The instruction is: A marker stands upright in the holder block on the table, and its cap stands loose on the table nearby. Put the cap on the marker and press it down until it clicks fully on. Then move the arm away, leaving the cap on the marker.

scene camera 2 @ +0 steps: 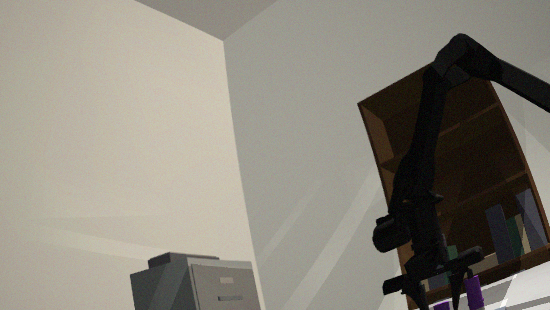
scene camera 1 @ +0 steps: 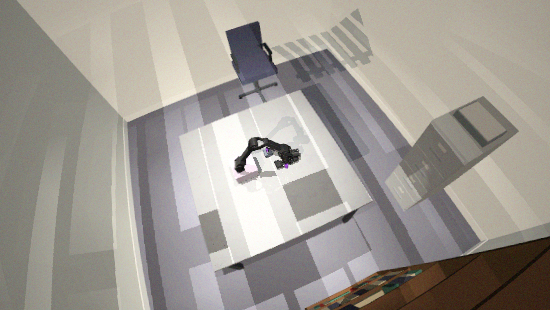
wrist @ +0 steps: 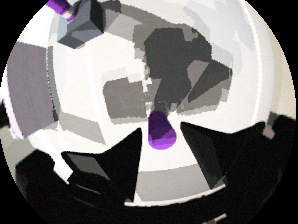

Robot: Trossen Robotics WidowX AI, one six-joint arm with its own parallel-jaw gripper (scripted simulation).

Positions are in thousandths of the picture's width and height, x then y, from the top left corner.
In view: the gripper (wrist: 542, 569) and a marker cap (wrist: 542, 596).
